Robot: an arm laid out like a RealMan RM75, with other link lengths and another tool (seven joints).
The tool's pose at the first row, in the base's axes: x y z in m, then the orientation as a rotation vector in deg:
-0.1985, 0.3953, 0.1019, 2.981, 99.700, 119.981
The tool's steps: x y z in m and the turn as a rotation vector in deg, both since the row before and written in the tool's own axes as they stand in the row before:
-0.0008, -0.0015, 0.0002, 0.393, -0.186, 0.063
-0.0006, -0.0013, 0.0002, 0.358, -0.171, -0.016
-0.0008, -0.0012, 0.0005, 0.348, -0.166, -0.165
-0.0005, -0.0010, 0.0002, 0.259, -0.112, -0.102
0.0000, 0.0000, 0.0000, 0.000, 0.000, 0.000
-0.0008, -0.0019, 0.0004, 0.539, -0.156, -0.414
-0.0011, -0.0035, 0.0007, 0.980, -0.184, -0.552
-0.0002, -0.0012, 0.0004, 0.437, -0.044, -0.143
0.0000, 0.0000, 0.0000, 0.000, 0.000, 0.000
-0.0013, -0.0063, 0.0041, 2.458, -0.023, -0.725
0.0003, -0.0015, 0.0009, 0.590, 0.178, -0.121
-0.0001, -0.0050, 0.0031, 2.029, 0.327, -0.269
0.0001, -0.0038, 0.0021, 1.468, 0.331, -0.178
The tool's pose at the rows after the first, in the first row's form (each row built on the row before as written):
-0.1973, 0.3954, 0.1007, 3.343, 100.027, 119.617
-0.1963, 0.3955, 0.0996, 3.609, 100.299, 119.232
-0.1951, 0.3958, 0.0987, 3.735, 100.515, 118.752
-0.1943, 0.3959, 0.0979, 3.835, 100.688, 118.413
-0.1943, 0.3959, 0.0979, 3.835, 100.688, 118.413
-0.1929, 0.3962, 0.0964, 3.784, 101.027, 117.595
-0.1907, 0.3968, 0.0935, 3.770, 101.755, 116.284
-0.1900, 0.3972, 0.0925, 3.819, 102.131, 115.785
-0.1900, 0.3972, 0.0925, 3.819, 102.131, 115.785
-0.1857, 0.4010, 0.0875, 3.938, 104.376, 113.093
-0.1852, 0.4020, 0.0861, 3.836, 105.038, 112.546
-0.1826, 0.4049, 0.0817, 3.899, 107.163, 110.636
-0.1809, 0.4068, 0.0782, 3.869, 108.749, 109.279

